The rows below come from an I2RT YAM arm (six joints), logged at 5 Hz.
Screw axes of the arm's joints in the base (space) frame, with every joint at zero. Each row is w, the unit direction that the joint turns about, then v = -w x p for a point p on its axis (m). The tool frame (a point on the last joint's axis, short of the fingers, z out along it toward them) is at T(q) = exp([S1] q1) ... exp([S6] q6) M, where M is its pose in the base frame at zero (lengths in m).
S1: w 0 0 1 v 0 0 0
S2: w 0 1 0 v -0.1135 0 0.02
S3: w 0 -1 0 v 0.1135 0 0.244
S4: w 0 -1 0 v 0.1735 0 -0.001
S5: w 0 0 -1 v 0 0.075 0
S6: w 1 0 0 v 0 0.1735 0
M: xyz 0.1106 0 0.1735 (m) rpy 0 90 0 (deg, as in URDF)
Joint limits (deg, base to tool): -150..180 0..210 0..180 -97..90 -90..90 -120..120
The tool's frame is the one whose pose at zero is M.
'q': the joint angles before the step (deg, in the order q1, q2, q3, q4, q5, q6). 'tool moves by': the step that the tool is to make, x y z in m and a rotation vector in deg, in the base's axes. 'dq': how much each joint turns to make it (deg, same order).
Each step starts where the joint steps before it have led.
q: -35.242 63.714 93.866 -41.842 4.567 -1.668
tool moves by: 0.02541 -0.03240 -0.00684 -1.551 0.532 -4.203
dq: -2.635 5.620 0.091 6.143 1.845 -1.228
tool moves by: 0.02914 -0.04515 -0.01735 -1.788 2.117 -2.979
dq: -3.602 7.470 -0.001 7.295 -0.082 -2.814
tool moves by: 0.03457 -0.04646 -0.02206 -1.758 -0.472 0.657
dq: -2.289 8.876 0.874 9.670 -2.721 -1.496
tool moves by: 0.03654 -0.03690 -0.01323 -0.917 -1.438 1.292
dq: -0.352 9.843 5.975 5.536 -1.676 0.084
